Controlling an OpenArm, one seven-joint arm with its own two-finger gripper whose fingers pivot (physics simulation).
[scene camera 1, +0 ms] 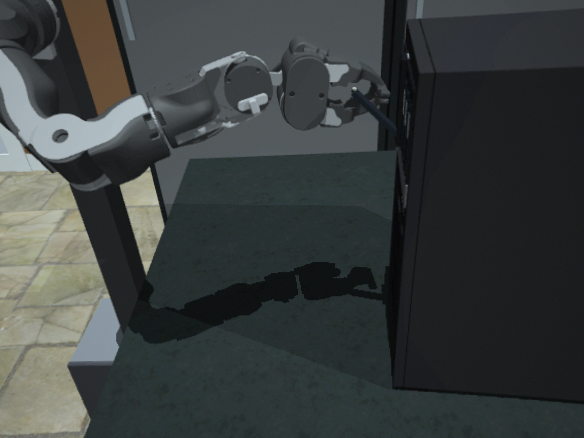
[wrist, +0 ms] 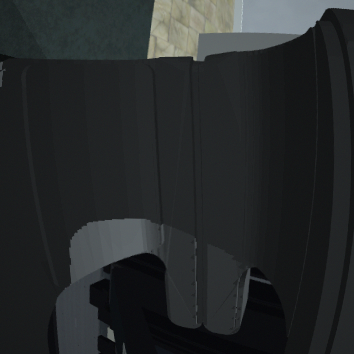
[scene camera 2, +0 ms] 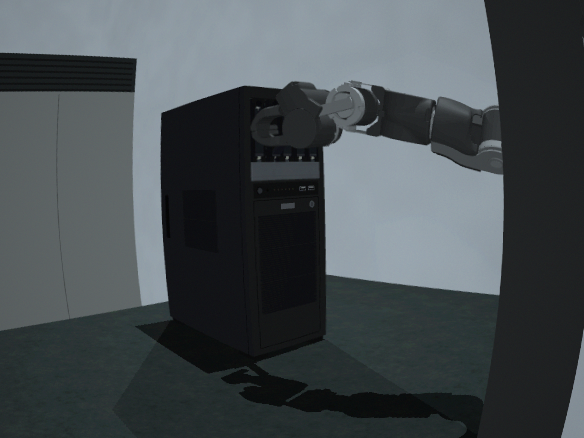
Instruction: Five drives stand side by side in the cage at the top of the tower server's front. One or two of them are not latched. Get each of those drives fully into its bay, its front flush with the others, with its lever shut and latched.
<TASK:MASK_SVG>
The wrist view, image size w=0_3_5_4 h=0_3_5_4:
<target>my gripper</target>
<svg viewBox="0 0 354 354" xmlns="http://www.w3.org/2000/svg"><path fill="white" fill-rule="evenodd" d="M354 9L327 8L320 19L316 20L313 27L309 27L305 33L294 39L263 49L209 54L205 56L204 61L193 60L193 56L163 56L146 59L8 58L0 61L0 354L49 354L47 343L48 322L60 292L76 280L98 268L143 252L155 254L163 261L166 267L164 282L167 315L176 325L196 328L203 322L206 329L215 333L233 334L237 332L247 301L250 267L257 267L272 284L283 308L286 336L288 337L284 354L354 354Z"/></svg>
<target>drive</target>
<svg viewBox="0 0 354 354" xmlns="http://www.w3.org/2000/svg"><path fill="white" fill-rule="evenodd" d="M89 285L89 303L111 316L117 354L157 354L151 335L194 354L284 354L288 338L286 336L285 317L281 302L272 284L249 279L247 301L238 331L233 334L209 331L205 328L203 322L196 328L183 327L174 324L168 318L164 282L166 267L163 261L155 254L143 252L103 266L103 271L110 273L110 278L103 278Z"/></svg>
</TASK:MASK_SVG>
